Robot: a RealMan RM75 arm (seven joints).
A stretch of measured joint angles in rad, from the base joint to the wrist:
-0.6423, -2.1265, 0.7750, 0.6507, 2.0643, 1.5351, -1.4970
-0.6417, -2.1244, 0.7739, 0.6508, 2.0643, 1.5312, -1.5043
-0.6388, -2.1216, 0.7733, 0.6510, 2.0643, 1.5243, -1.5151
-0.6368, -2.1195, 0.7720, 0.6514, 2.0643, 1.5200, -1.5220
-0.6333, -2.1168, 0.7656, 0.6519, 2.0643, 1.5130, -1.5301
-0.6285, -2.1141, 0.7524, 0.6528, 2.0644, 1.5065, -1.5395
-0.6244, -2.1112, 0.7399, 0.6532, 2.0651, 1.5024, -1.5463
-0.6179, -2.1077, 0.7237, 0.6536, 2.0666, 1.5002, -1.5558
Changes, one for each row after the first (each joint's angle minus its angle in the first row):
0.0006, 0.0021, -0.0011, 0.0001, 0.0000, -0.0039, -0.0073
0.0035, 0.0049, -0.0017, 0.0003, 0.0000, -0.0108, -0.0181
0.0055, 0.0070, -0.0030, 0.0007, 0.0000, -0.0151, -0.0250
0.0090, 0.0097, -0.0094, 0.0012, 0.0000, -0.0221, -0.0331
0.0138, 0.0124, -0.0226, 0.0021, 0.0001, -0.0286, -0.0425
0.0179, 0.0153, -0.0351, 0.0025, 0.0008, -0.0327, -0.0493
0.0244, 0.0188, -0.0513, 0.0029, 0.0023, -0.0349, -0.0588

